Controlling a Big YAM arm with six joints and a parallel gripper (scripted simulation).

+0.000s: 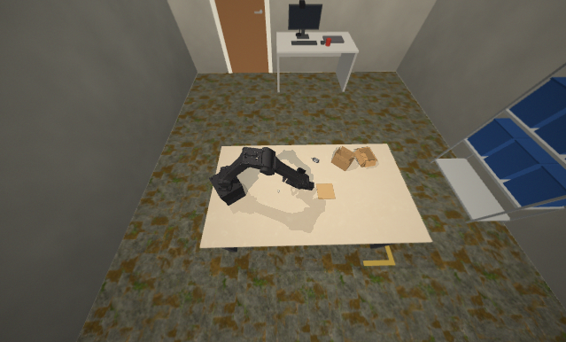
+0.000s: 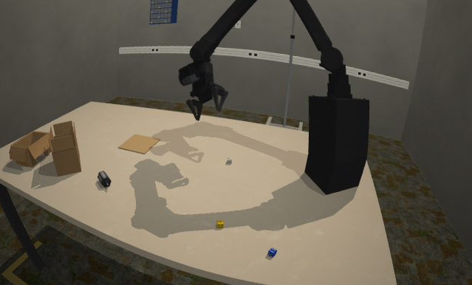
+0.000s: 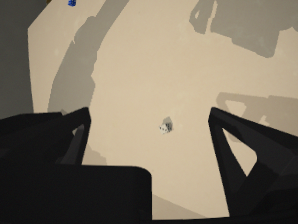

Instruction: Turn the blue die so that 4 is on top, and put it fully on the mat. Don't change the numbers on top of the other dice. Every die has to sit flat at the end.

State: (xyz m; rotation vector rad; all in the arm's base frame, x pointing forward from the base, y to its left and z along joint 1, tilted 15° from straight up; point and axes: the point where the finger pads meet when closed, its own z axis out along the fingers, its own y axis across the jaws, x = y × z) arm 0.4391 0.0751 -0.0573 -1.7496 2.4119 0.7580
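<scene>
Now: hand 320 mm past the blue die, 370 mm to the right of it and 170 mm above it. From my hand the other things lie so: mat: 310 mm ahead, 10 mm to the right, 180 mm below; then yellow die: 160 mm behind, 310 mm to the left, 170 mm below; then white die: 80 mm behind, 20 mm to the right, 170 mm below.
</scene>
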